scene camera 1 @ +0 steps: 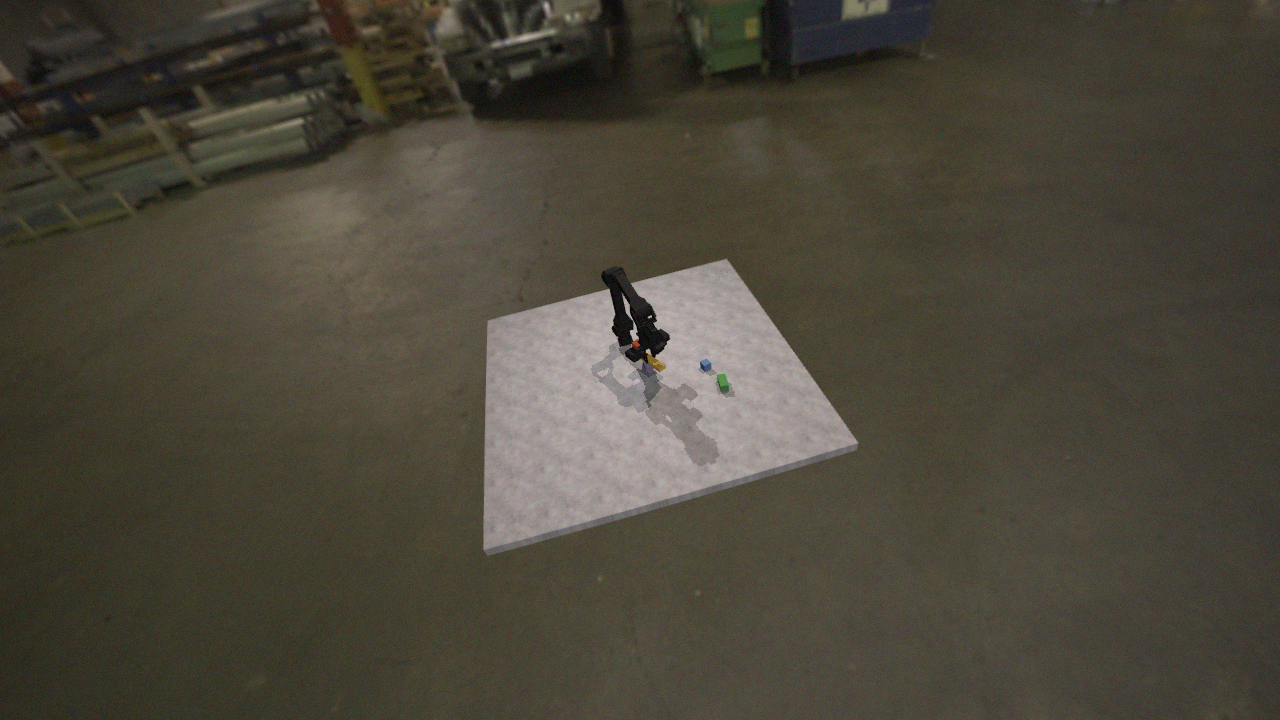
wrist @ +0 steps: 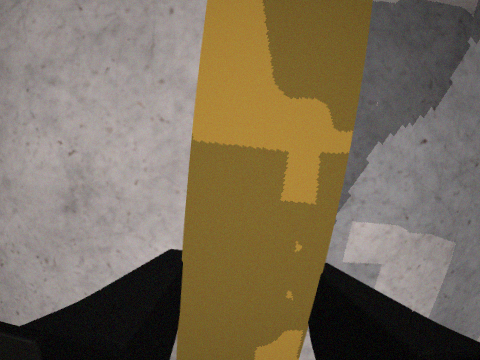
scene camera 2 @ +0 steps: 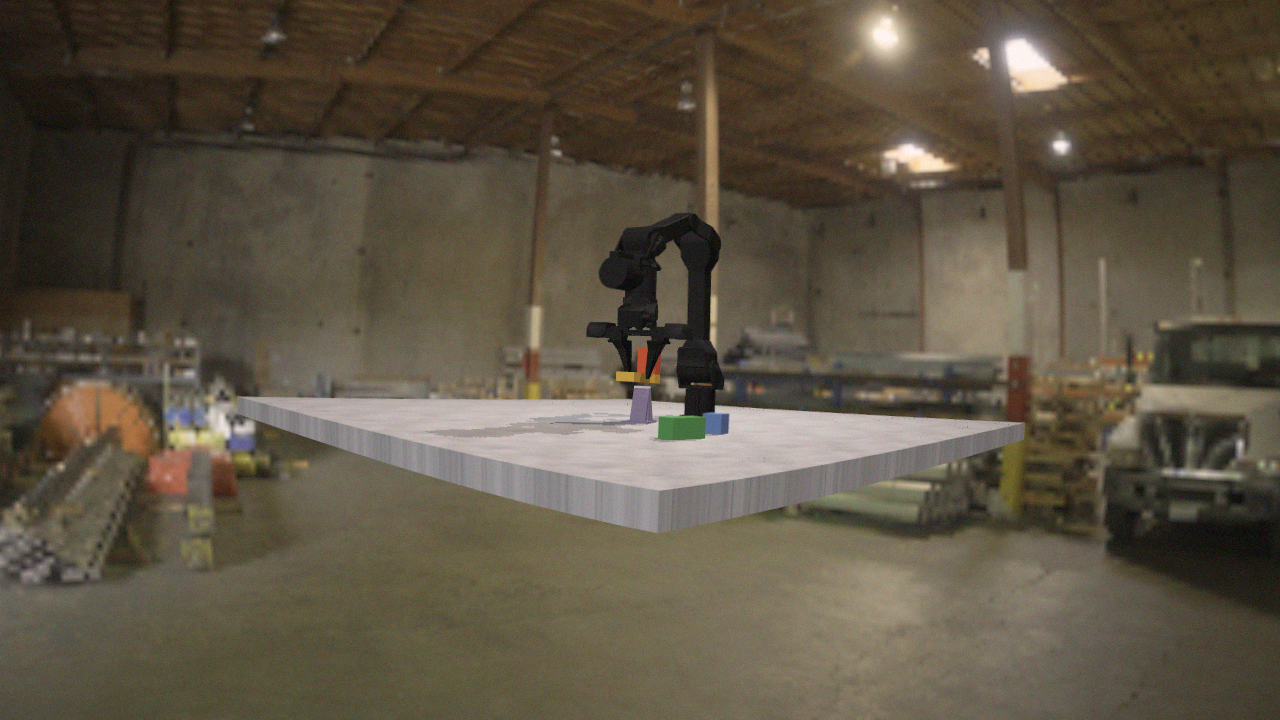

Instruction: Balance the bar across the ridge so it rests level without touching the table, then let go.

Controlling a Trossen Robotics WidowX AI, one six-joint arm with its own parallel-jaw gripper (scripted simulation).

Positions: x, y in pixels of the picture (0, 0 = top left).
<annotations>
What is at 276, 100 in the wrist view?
A yellow bar.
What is my gripper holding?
A yellow bar.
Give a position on a green block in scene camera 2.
676, 427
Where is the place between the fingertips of my gripper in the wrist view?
At 247, 273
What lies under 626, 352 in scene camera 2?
My gripper.
</annotations>
